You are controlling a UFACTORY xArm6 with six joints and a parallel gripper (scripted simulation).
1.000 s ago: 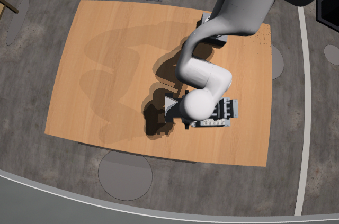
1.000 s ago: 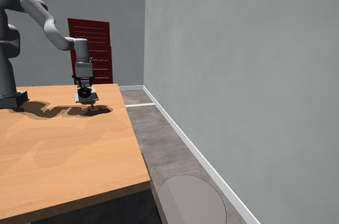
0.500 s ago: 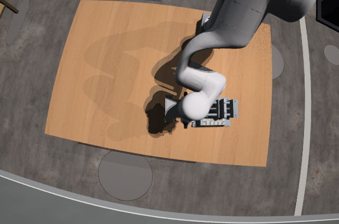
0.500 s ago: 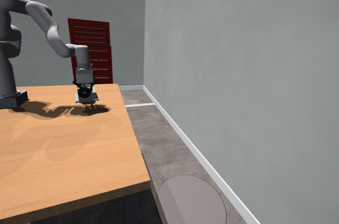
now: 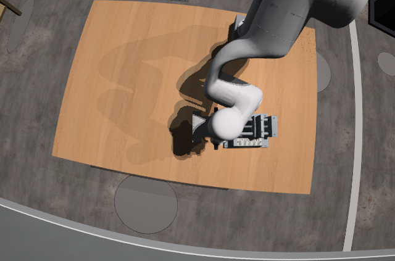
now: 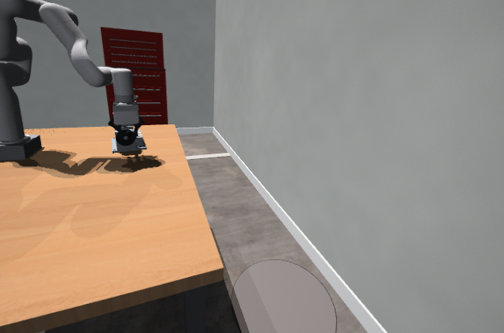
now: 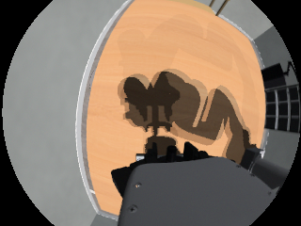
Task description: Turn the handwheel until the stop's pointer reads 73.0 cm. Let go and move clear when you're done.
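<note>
My hand is 1 cm past the black handwheel, 2 cm to the right of it and 1 cm above it. The rest, counted from my hand: stop (6 cm behind, 17 cm to the left, 1 cm below).
</note>
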